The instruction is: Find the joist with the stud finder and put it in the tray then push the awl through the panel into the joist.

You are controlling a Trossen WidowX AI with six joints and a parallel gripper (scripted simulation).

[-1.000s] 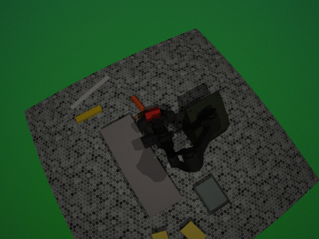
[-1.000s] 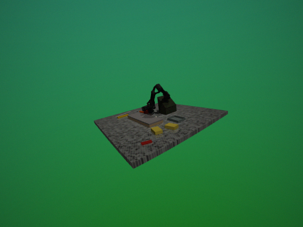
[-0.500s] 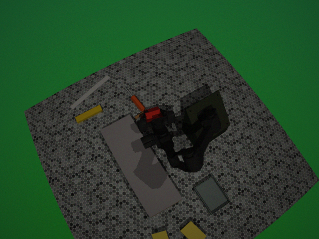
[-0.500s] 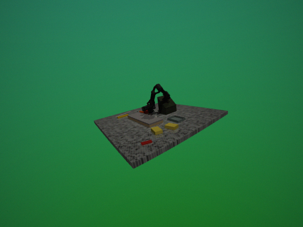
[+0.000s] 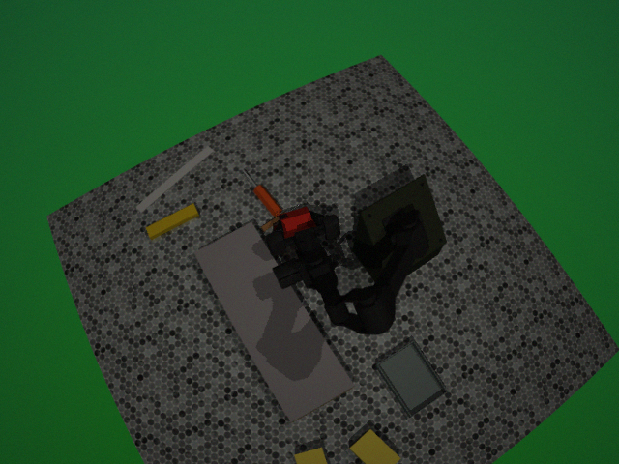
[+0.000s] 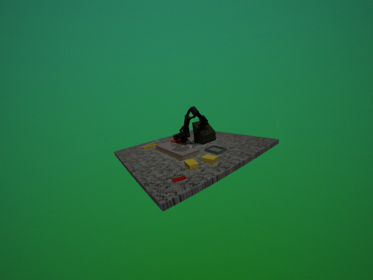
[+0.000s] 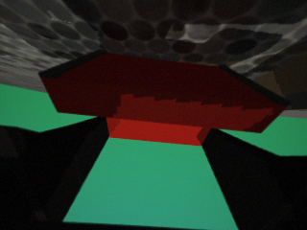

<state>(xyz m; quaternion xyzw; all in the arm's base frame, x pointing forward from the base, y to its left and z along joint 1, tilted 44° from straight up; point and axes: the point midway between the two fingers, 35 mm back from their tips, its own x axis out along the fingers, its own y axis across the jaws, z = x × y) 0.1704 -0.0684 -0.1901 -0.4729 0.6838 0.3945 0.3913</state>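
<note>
Now: the red stud finder 1 cm below my gripper tip and 1 cm ahead of it. The rest, counted from my gripper tip: awl 5 cm to the right, 5 cm below, 1 cm ahead; orange-handled tool 17 cm to the right, 5 cm below, 2 cm ahead; small white block 25 cm to the left, 6 cm below, 6 cm ahead.
</note>
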